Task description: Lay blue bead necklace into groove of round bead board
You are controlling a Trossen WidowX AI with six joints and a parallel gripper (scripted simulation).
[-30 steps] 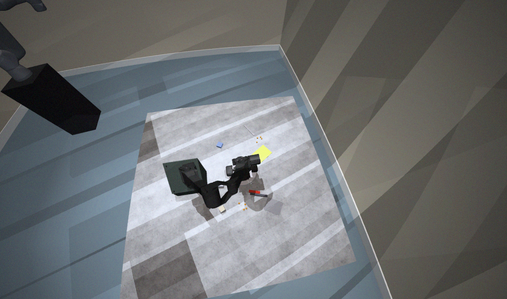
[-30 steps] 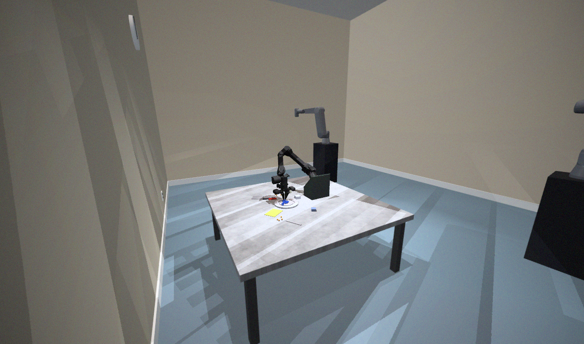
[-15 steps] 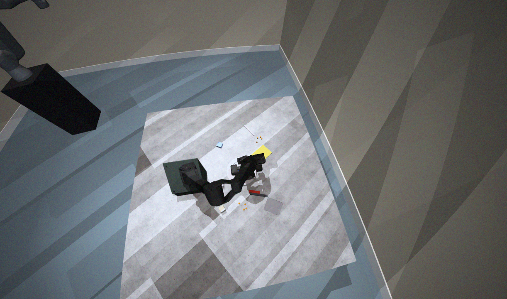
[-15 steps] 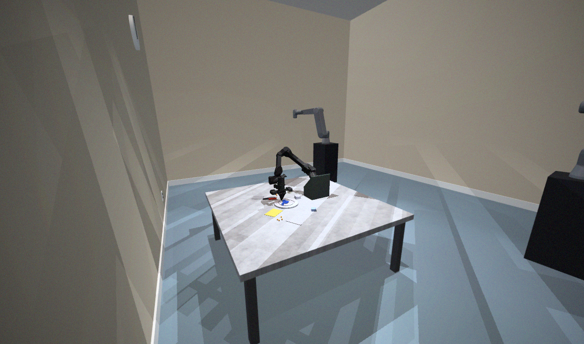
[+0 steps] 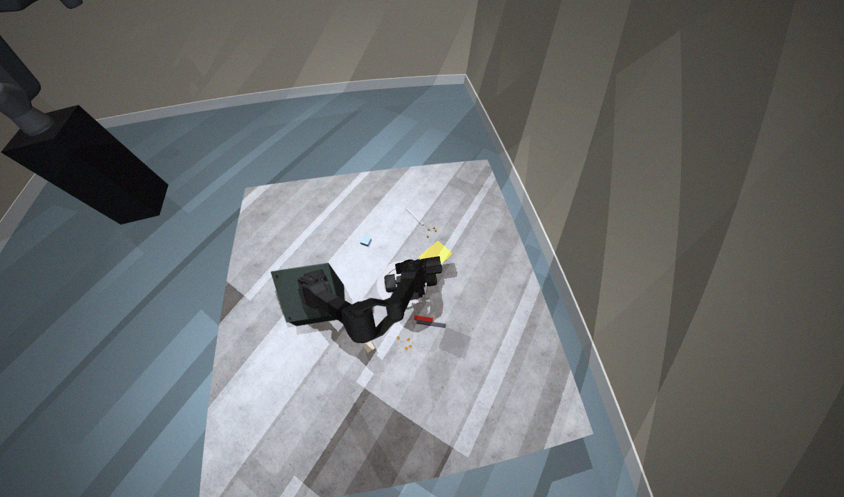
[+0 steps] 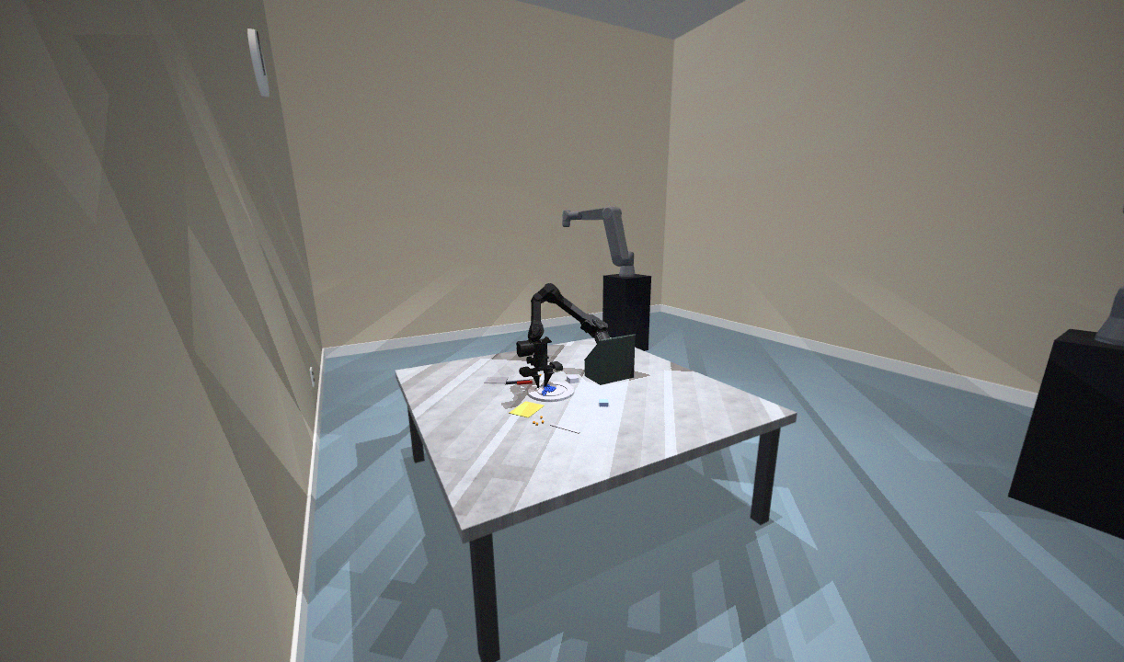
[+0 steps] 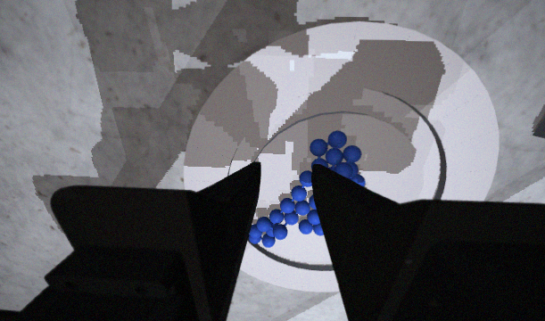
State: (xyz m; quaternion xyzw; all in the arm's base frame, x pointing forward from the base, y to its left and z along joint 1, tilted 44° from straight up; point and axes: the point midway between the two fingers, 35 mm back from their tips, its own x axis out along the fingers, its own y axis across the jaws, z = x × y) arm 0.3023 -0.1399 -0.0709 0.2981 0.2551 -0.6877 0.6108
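The round white bead board lies 3 cm behind my gripper tip, 3 cm to the left of it and 1 cm below it. The rest, counted from my gripper tip: grey square (11 cm ahead, 24 cm to the right, 2 cm below); then yellow sheet (14 cm ahead, 12 cm to the left, 2 cm below); then grey tool (3 cm ahead, 14 cm to the right, 2 cm below).
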